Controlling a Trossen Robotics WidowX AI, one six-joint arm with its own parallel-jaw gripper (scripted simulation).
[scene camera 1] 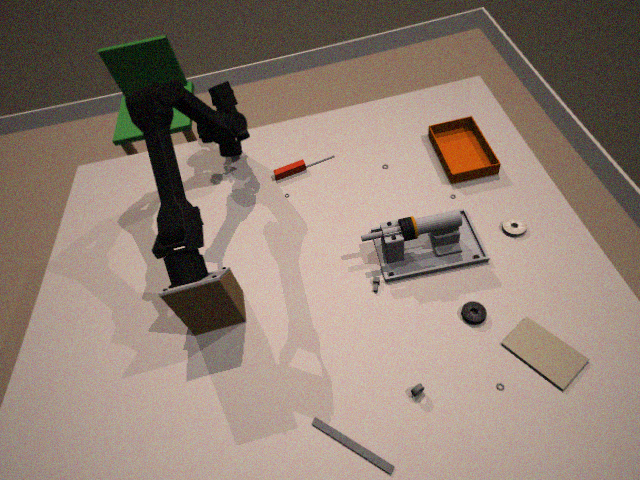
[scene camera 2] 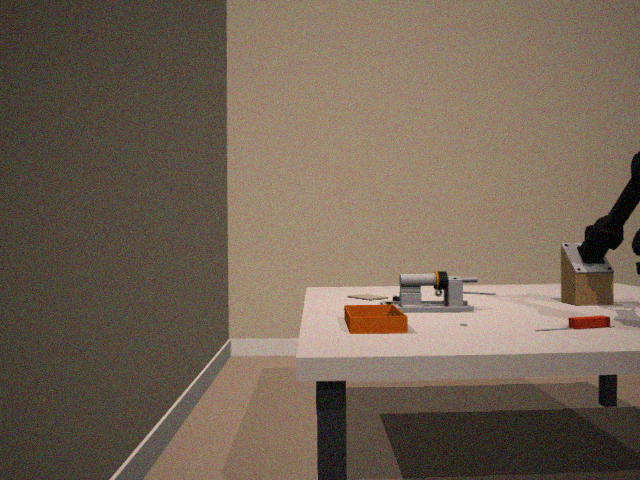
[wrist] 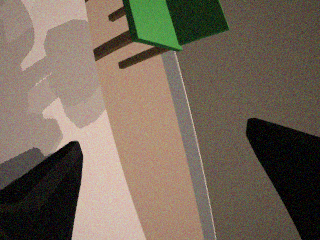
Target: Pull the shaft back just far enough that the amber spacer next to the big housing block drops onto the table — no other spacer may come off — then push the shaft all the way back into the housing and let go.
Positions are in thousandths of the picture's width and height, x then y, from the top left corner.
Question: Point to an orange tray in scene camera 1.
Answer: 727,322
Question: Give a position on a beige plate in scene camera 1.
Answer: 873,755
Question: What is the gripper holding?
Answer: Nothing.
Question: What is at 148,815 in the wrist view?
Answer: The gripper.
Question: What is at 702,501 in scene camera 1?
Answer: A grey housing block.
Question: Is the gripper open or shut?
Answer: Open.
